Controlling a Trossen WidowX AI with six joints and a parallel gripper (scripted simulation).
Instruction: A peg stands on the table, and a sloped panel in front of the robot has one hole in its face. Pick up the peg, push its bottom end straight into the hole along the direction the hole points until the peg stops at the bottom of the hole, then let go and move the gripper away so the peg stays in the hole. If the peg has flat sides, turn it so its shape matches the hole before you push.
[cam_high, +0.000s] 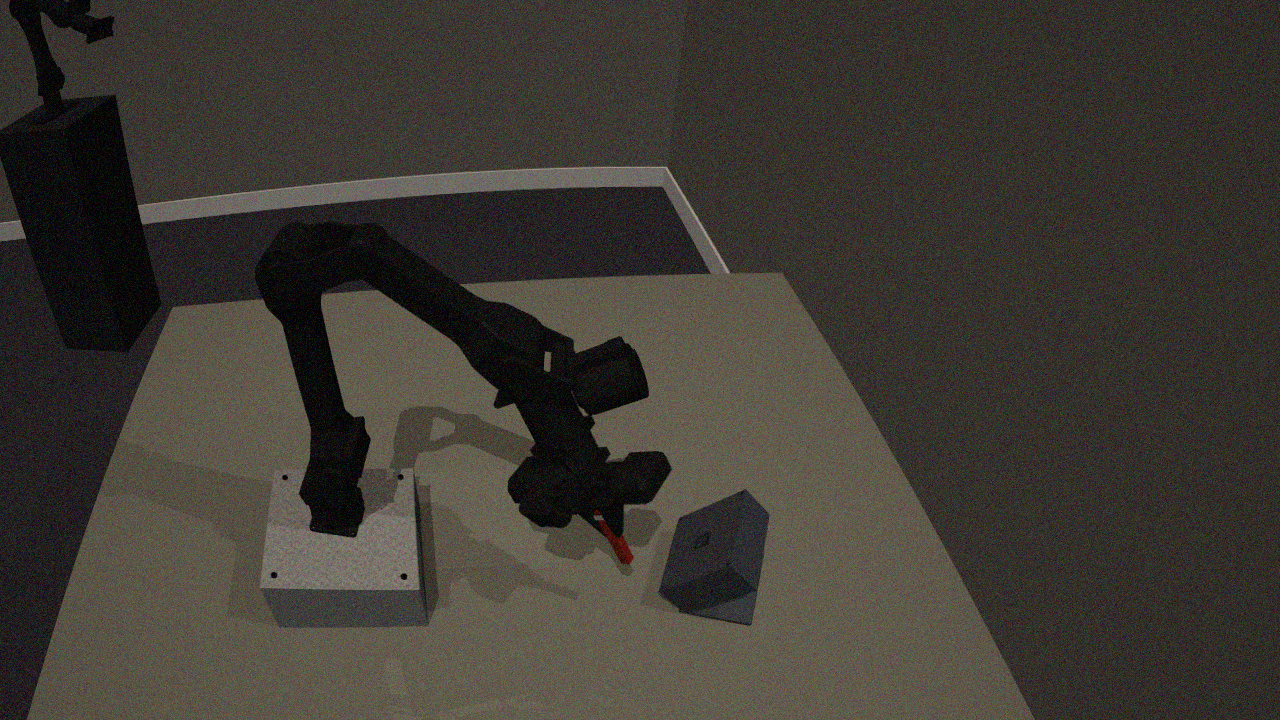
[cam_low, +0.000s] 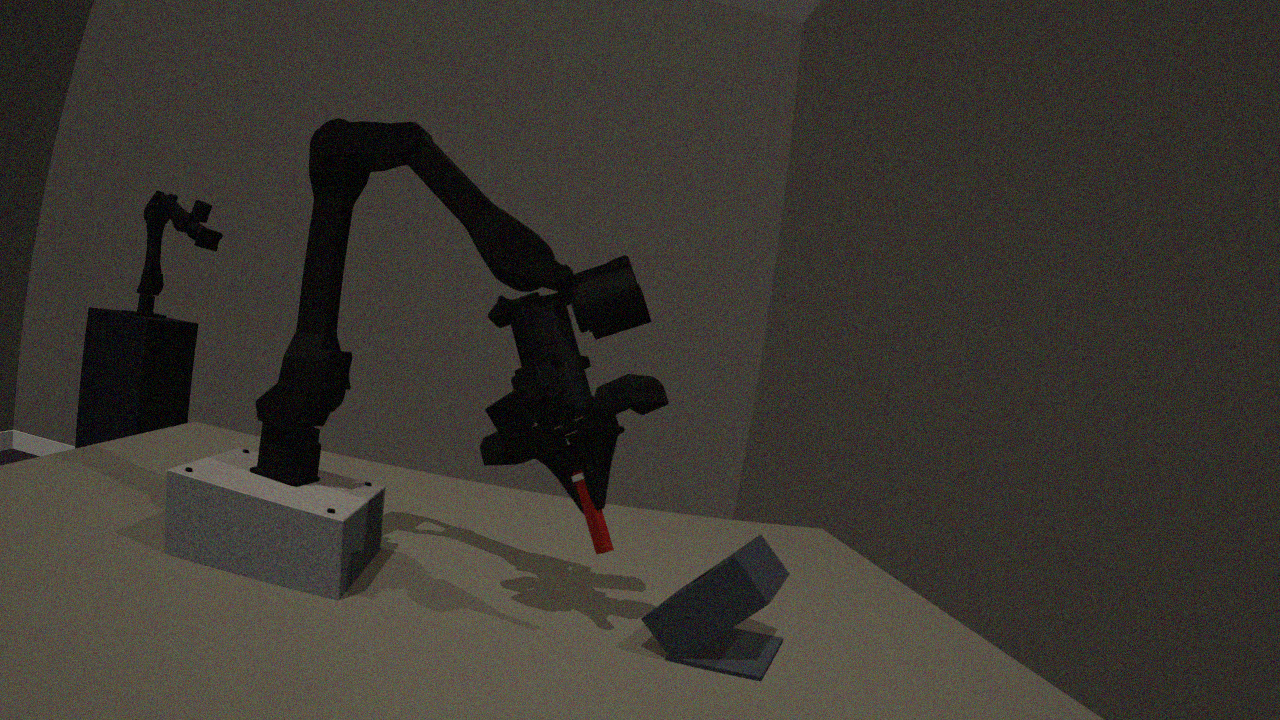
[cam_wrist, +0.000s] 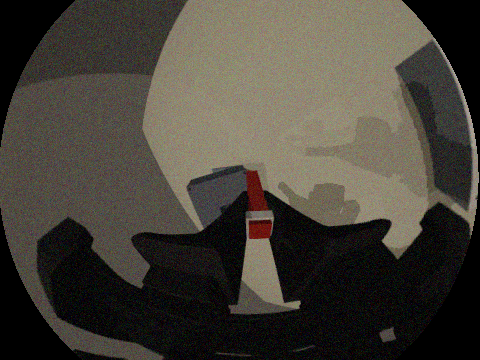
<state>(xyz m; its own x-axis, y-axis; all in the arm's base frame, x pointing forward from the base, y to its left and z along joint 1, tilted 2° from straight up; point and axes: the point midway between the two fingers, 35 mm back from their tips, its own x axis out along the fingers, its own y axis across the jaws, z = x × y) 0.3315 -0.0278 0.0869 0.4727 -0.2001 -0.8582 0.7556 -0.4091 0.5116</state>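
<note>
Right now my gripper tip is 130 mm short of the blue-grey sloped panel, 70 mm above it and 30 mm to the right of it. Also, from my gripper tip: red square peg 10 mm behind, 10 mm above.
</note>
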